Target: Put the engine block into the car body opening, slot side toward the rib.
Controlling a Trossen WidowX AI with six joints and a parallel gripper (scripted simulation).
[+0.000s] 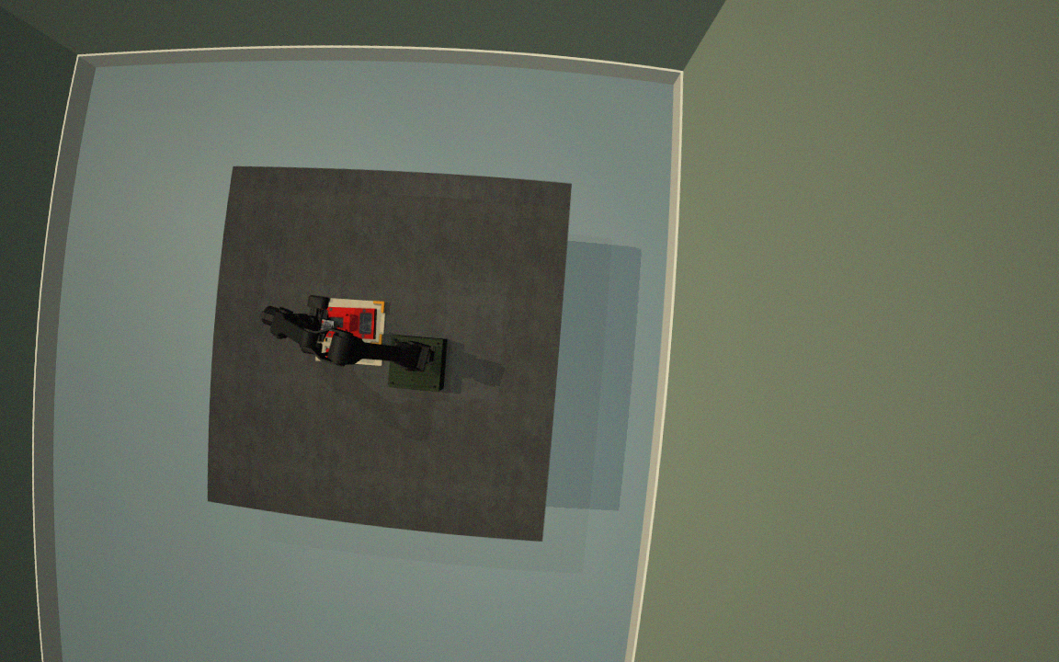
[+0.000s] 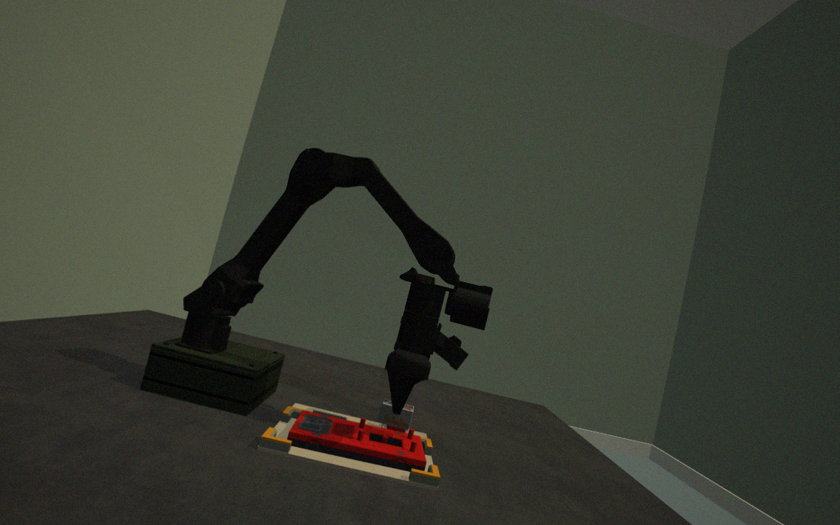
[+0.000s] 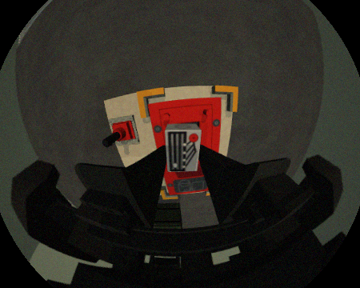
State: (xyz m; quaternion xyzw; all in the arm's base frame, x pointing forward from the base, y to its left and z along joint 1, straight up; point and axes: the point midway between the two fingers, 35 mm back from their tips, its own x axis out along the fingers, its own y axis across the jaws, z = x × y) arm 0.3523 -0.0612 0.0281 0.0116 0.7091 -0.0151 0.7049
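Now: the beige base plate 50 mm behind my gripper tip and 60 mm below it. The rest, counted from my gripper tip: grey engine block (10 mm below); black post (100 mm to the left, 30 mm below).
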